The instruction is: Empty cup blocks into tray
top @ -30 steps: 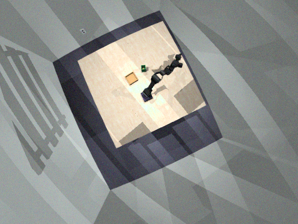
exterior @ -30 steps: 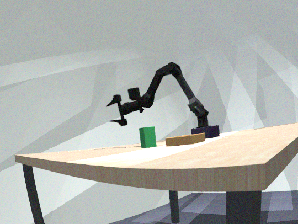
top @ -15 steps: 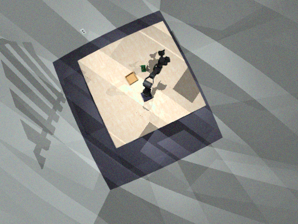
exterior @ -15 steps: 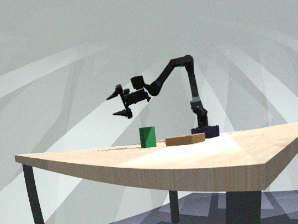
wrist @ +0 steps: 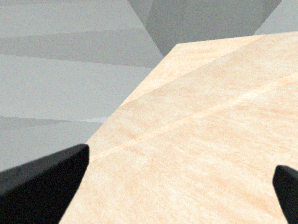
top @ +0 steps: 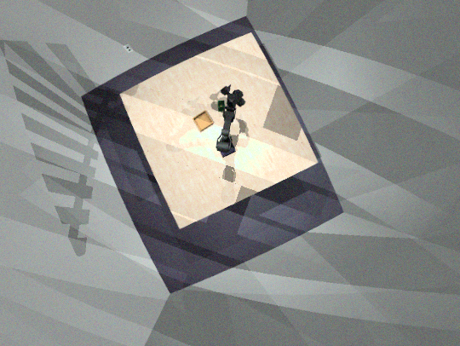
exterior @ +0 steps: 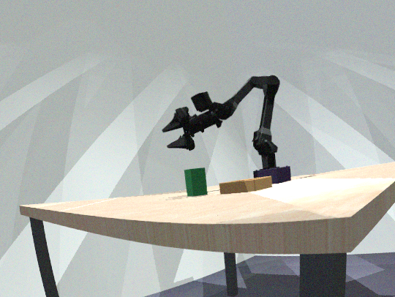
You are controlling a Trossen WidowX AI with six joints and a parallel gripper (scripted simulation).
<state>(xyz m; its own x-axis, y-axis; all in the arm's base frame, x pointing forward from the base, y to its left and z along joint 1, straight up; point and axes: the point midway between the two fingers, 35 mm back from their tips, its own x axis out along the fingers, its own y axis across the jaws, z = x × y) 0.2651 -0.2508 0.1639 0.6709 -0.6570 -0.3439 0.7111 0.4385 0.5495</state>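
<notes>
My gripper tip is now 10 mm short of the tan block, 130 mm to the right of it and 170 mm above it. Round my gripper tip: red block (120 mm to the left, 190 mm below); then blue block (10 mm ahead, 120 mm to the left, 200 mm below); then green square cup (10 mm ahead, 120 mm to the left, 190 mm below).
</notes>
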